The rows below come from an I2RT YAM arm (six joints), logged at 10 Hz.
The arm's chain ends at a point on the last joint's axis. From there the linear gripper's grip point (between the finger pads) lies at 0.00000 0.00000 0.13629 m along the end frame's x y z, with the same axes.
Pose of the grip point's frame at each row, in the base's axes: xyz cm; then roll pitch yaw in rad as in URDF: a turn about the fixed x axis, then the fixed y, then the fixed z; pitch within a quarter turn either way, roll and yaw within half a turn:
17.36 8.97 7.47 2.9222 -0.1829 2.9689
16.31 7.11 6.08 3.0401 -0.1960 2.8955
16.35 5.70 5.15 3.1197 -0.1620 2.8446
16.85 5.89 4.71 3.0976 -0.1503 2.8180
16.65 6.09 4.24 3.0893 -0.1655 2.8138
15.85 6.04 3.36 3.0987 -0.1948 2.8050
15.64 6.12 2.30 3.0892 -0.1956 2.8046
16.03 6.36 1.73 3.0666 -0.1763 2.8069
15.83 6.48 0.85 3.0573 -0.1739 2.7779
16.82 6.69 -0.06 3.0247 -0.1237 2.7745
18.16 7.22 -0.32 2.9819 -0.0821 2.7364
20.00 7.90 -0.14 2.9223 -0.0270 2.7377
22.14 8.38 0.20 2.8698 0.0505 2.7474
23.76 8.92 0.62 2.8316 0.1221 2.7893
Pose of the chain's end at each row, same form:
19.23 5.63 20.55 2.9222 -0.1829 2.9689
18.53 5.13 19.38 3.0401 -0.1960 2.8955
18.36 4.77 18.60 3.1197 -0.1620 2.8446
18.59 4.67 18.17 3.0976 -0.1503 2.8180
18.54 4.69 17.66 3.0893 -0.1655 2.8138
18.14 4.62 16.72 3.0987 -0.1948 2.8050
17.90 4.57 15.65 3.0892 -0.1956 2.8046
17.95 4.61 15.11 3.0666 -0.1763 2.8069
17.62 4.57 14.23 3.0573 -0.1739 2.7779
17.81 4.61 13.37 3.0247 -0.1237 2.7745
18.32 4.79 13.09 2.9819 -0.0821 2.7364
19.17 5.03 13.16 2.9223 -0.0270 2.7377
20.12 5.26 13.31 2.8698 0.0505 2.7474
20.84 5.56 13.50 2.8316 0.1221 2.7893

